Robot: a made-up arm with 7 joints.
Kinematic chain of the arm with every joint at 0, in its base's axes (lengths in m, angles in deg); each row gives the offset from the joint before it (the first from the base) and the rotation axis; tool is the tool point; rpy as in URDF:
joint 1: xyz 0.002 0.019 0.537 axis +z
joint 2: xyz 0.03 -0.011 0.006 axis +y
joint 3: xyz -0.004 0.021 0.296 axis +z
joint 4: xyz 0.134 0 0.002 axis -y
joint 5: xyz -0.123 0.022 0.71 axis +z
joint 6: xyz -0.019 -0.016 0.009 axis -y
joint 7: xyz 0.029 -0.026 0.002 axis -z
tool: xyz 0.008 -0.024 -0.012 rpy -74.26 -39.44 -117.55
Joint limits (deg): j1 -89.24..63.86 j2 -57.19..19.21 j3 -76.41..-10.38 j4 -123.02..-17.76 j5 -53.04..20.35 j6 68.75..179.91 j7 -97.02..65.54
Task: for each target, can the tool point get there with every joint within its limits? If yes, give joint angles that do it. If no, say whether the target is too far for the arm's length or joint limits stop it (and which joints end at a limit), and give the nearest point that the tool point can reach.
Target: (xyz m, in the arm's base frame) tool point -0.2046 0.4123 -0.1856
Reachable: no: joint limits stop it (at a limit: joint 1, joint 2, joint 3, joint 4, joint 5, joint 6, joint 7) | nearest point 0.4777 0.6622 0.2461 | short by 0.845 m
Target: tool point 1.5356 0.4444 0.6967
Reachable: no: too far | nearest point 1.0041 0.2970 0.7323 | short by 0.553 m
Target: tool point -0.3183 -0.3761 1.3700
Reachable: yes | joints -58.48 -50.06 -31.34 -91.60 -15.00 83.97 38.41
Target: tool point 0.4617 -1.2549 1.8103
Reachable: no: too far | nearest point 0.2836 -0.7615 1.3228 | short by 0.716 m
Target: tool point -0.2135 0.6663 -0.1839
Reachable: no: joint limits stop it (at a limit: joint 1, joint 2, joint 3, joint 4, joint 5, joint 6, joint 7) | nearest point 0.4777 0.6622 0.2461 | short by 0.814 m
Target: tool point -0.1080 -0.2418 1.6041
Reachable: yes | joints 7.05 -21.10 -46.04 -29.44 -20.20 140.51 -34.30
